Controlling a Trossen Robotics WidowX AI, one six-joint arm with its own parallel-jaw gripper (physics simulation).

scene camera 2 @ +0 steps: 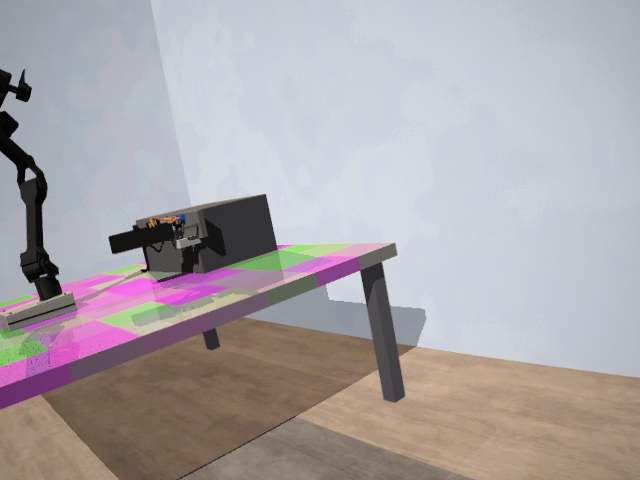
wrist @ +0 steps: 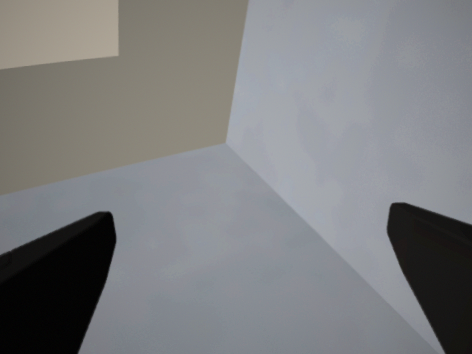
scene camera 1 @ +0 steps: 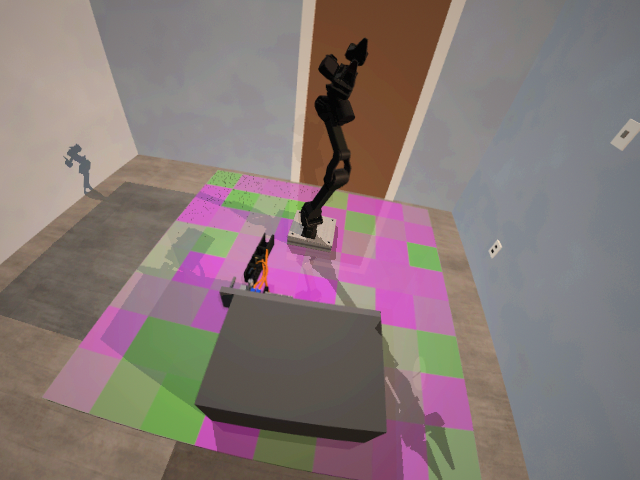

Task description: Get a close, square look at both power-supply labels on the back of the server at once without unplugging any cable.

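Seen in the pictures: gripper, fingertip midpoint: [scene camera 2: 11, 64] [wrist: 252, 222] [scene camera 1: 361, 49]; arm's base at its link origin: [scene camera 2: 50, 297] [scene camera 1: 309, 233].
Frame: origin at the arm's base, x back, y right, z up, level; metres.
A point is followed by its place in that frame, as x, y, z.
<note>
The server [scene camera 1: 299, 361] @[-0.633, -0.084, 0.158] [scene camera 2: 237, 235] @[-0.626, 0.136, 0.042] is a large dark grey box on the checkered table. Its back faces the arm's base. Orange cables [scene camera 1: 265, 271] @[-0.344, 0.096, 0.110] [scene camera 2: 164, 221] and blue plugs [scene camera 1: 254, 290] @[-0.452, 0.095, 0.150] [scene camera 2: 180, 217] @[-0.447, 0.106, 0.146] show at one side of the back, next to a black cable arm [scene camera 1: 256, 260] @[-0.329, 0.131, 0.140] [scene camera 2: 139, 238] @[-0.277, 0.149, 0.116] that sticks out from it. The power-supply labels cannot be made out in any view. My gripper [wrist: 252, 222] @[-0.053, -0.077, 0.746] is open and empty, high above the table and well apart from the server. The wrist view shows walls and ceiling between the fingers.
The arm's light base plate [scene camera 1: 325, 230] @[0.048, -0.070, -0.007] [scene camera 2: 41, 310] @[0.052, 0.092, -0.017] stands on the pink and green table [scene camera 1: 403, 279] @[-0.118, -0.454, -0.048] [scene camera 2: 289, 284] @[-0.450, 0.642, -0.053], a short way behind the server's back. A brown door [scene camera 1: 382, 77] is behind the arm. Walls [scene camera 1: 206, 77] [scene camera 2: 413, 129] stand around the table.
</note>
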